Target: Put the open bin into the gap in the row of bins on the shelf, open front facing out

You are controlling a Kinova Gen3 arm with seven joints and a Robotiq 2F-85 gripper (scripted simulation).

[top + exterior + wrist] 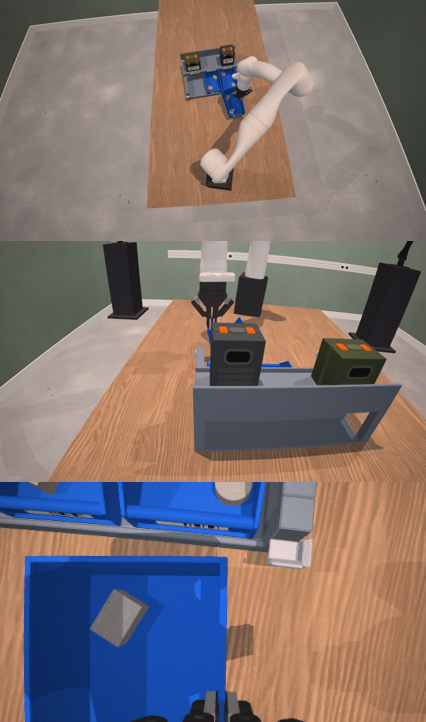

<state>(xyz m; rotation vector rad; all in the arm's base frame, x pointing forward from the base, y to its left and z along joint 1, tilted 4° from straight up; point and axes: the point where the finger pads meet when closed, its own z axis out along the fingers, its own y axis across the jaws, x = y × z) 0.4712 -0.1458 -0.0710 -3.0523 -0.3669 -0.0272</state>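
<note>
The grey part is 8 cm to the left of my hand, 6 cm below it and 3 cm ahead of it. From my hand the other things lie so: grey shelf: 21 cm ahead, 18 cm to the left, 5 cm below.
</note>
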